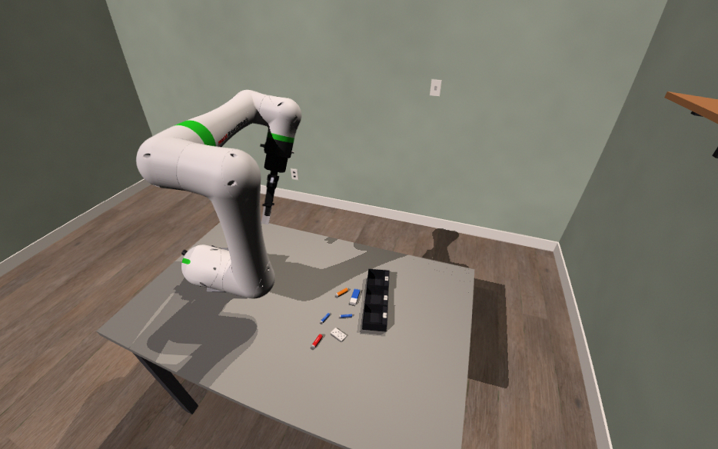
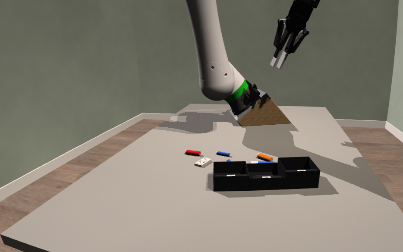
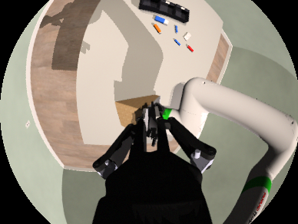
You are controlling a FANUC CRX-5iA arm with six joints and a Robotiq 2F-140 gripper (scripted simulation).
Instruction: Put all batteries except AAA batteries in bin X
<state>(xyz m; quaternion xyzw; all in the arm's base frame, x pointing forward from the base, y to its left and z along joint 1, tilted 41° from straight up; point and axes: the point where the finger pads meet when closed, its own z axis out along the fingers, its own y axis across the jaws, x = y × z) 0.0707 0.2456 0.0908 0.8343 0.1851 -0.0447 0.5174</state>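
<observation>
My hand is 44 cm short of the bin, 4 cm to the left of it and 26 cm above it. The rest, counted from my hand: blue-and-white block battery: 35 cm ahead, 6 cm to the right, 27 cm below; orange battery: 30 cm ahead, 4 cm to the right, 27 cm below; red battery: 29 cm ahead, 27 cm to the right, 27 cm below.
</observation>
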